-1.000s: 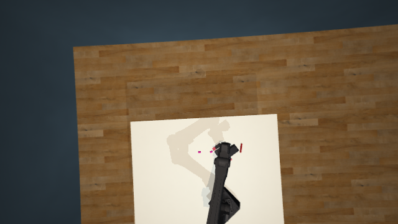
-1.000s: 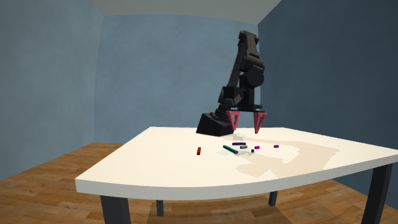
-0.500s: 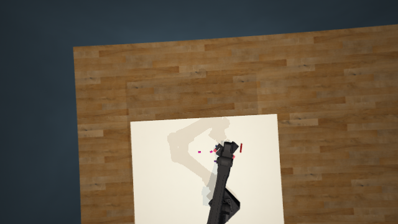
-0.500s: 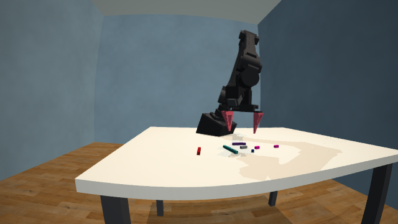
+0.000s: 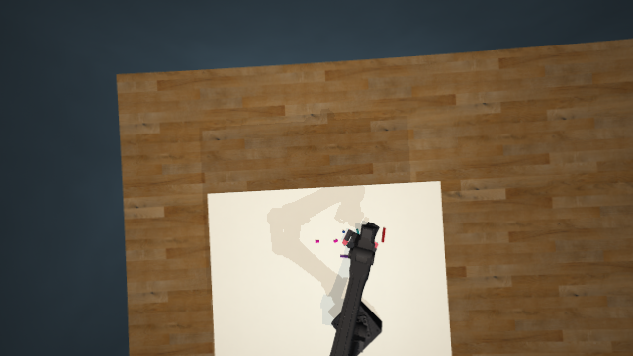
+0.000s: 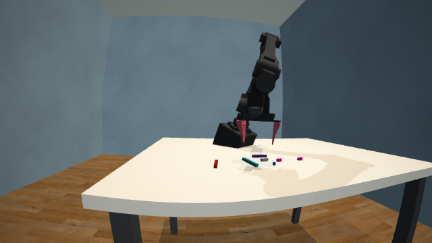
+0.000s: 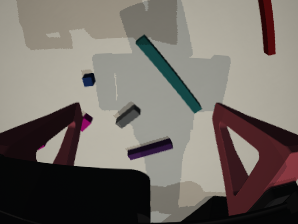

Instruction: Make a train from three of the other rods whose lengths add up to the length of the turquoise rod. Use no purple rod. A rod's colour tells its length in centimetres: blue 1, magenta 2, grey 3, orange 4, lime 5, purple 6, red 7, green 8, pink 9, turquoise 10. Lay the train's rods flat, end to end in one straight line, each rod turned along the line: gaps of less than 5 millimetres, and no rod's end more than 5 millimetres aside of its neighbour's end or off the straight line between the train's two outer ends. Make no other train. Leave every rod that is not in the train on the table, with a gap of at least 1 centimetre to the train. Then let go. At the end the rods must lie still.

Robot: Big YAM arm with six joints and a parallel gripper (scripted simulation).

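My hand is 7 cm above the blue rod, 5 cm to the right of it and 3 cm short of it. From my hand the other things lie so: turquoise rod: 7 cm below, 2 cm to the right, 2 cm behind; then grey rod: 7 cm below, 5 cm to the left, 3 cm behind; then purple rod: 9 cm behind, 7 cm below, 6 cm to the left.
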